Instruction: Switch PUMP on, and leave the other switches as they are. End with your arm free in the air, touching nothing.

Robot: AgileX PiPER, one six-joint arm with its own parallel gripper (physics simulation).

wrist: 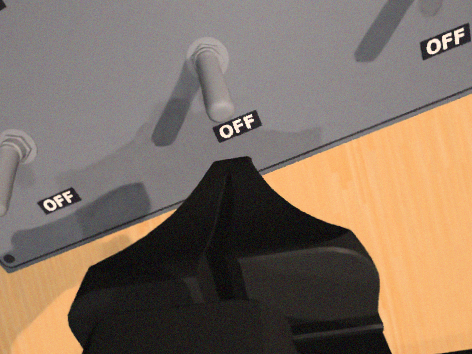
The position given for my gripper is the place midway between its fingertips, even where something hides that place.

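Observation:
My gripper (235,182) visible. Grey panel (111,128) visible.

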